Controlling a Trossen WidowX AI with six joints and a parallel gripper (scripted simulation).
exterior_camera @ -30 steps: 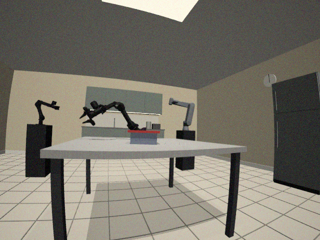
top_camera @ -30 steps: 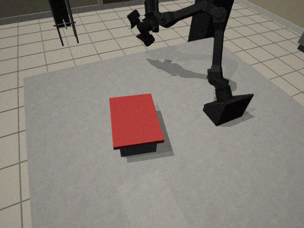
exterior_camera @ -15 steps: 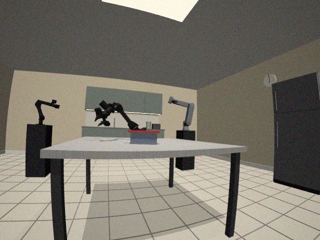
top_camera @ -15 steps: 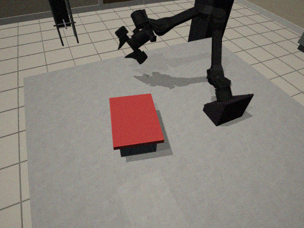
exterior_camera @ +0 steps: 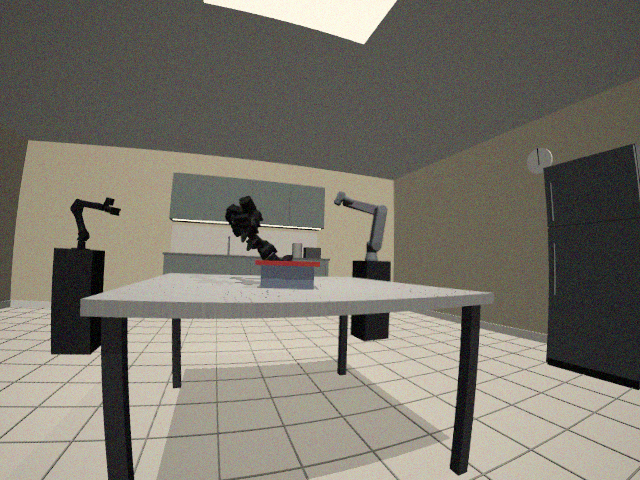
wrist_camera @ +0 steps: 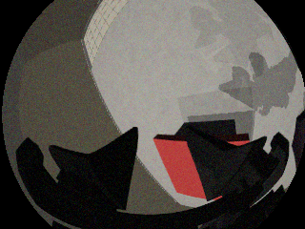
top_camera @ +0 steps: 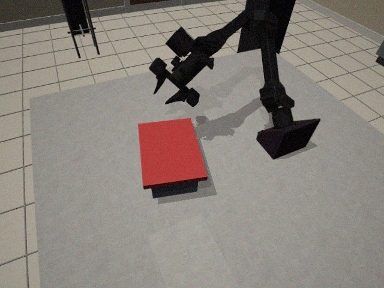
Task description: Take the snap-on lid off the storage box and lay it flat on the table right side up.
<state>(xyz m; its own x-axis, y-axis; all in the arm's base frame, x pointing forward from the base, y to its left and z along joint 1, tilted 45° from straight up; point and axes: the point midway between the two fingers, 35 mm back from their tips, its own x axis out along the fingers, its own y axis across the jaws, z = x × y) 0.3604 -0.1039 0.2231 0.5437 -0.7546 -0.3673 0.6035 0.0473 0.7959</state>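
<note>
Right now my gripper tip is 4 cm short of the lid, 17 cm to the right of it and 6 cm above it. From my gripper tip the other things lie so: grey storage box (4 cm ahead, 17 cm to the left, 11 cm below).
</note>
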